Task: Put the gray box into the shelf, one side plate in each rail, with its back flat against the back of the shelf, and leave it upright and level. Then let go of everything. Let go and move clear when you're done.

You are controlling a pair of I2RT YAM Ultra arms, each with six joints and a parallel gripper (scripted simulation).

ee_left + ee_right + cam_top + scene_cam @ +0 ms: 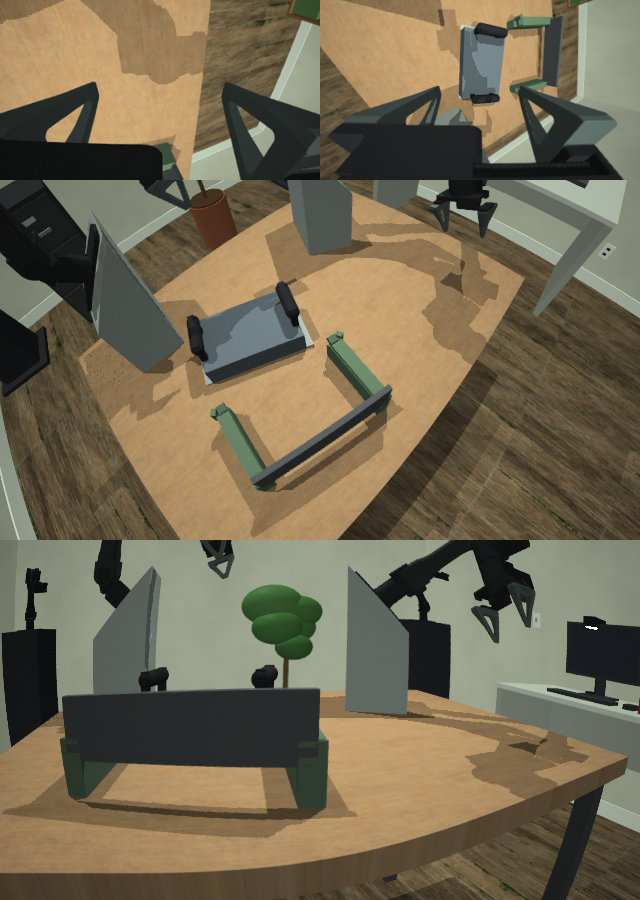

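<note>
My left gripper is now 510 mm to the left of the gray box, 220 mm past it and 170 mm above it. From my left hand the other things lie so: dark back panel (540 mm to the right, 130 mm below, 120 mm ahead).
Now: right hand 14 cm short of the gray box, 2 cm to the left of it and 29 cm above it. Round my right hand: dark back panel: 48 cm ahead, 4 cm to the right, 26 cm below.
</note>
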